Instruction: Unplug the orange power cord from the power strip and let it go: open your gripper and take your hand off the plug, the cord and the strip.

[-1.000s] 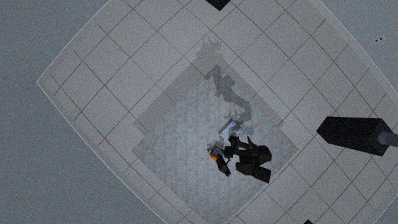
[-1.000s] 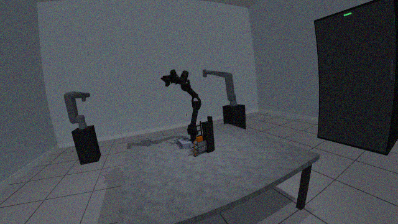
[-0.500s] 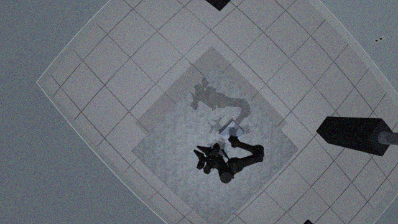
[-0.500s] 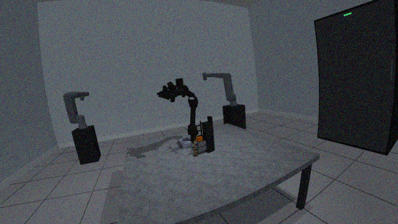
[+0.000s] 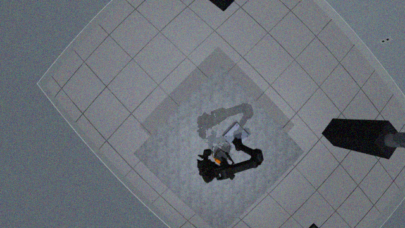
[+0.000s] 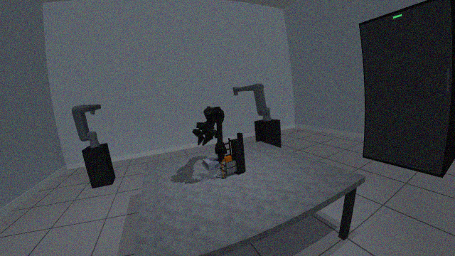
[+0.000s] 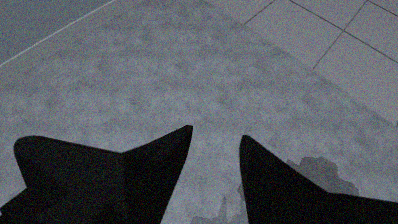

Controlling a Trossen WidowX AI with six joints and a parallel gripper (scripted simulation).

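My gripper tip is now 5 cm past the orange plug, 21 cm to the right of it and 14 cm above it.
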